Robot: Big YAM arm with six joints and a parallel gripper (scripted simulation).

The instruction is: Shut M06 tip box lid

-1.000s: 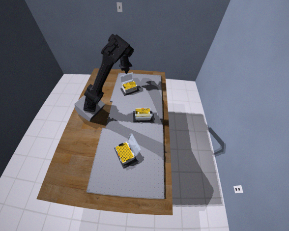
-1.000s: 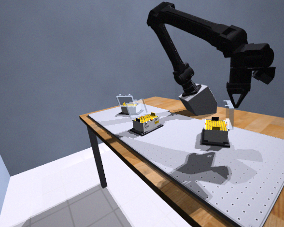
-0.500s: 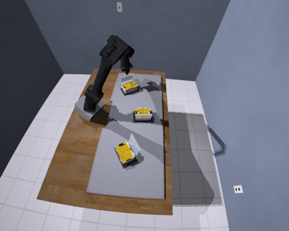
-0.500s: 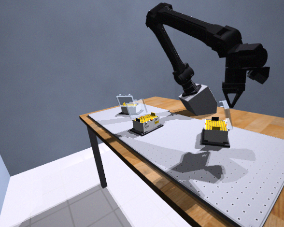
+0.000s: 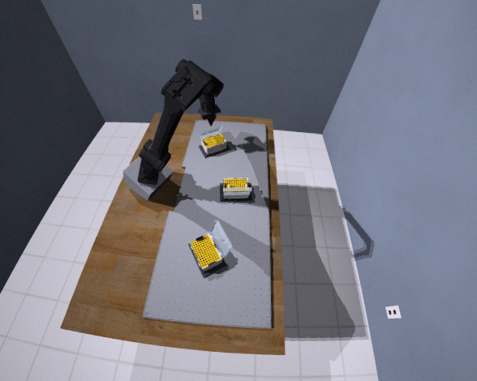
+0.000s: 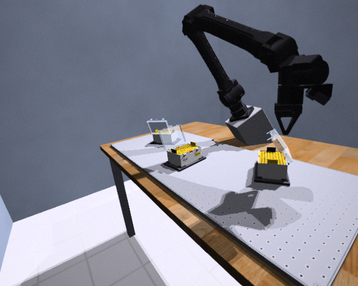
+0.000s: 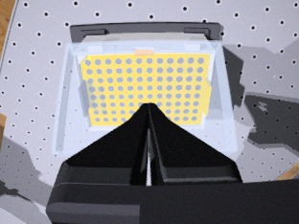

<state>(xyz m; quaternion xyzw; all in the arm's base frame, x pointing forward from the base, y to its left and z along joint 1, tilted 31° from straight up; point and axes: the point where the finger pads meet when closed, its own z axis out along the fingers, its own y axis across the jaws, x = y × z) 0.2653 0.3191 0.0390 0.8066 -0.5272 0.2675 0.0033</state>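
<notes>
Now: the lid 1 cm to the right of my hand and 5 cm below it. Round my hand: yellow tip rack 1 cm ahead, 3 cm to the right, 9 cm below.
</notes>
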